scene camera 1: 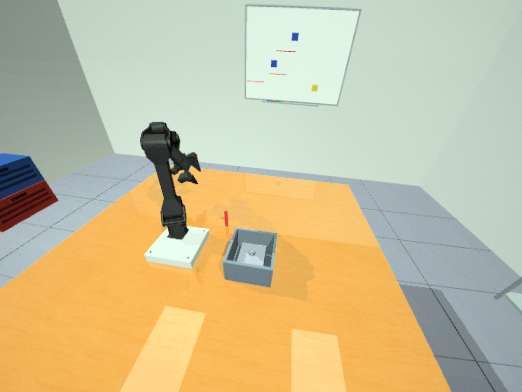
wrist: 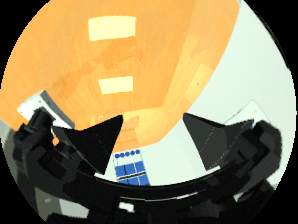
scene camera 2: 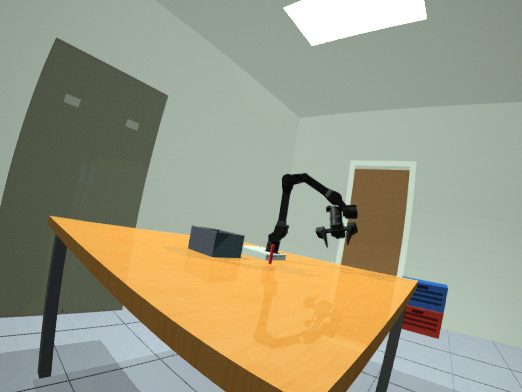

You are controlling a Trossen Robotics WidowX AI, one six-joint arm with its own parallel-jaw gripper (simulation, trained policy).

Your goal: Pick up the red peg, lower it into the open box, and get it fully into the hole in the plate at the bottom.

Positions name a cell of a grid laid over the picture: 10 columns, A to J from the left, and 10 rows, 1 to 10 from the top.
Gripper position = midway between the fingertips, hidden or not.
In view: the gripper (wrist: F6) and a grey box (scene camera 1: E7).
The wrist view does not show the grey box, which is hidden by the gripper.
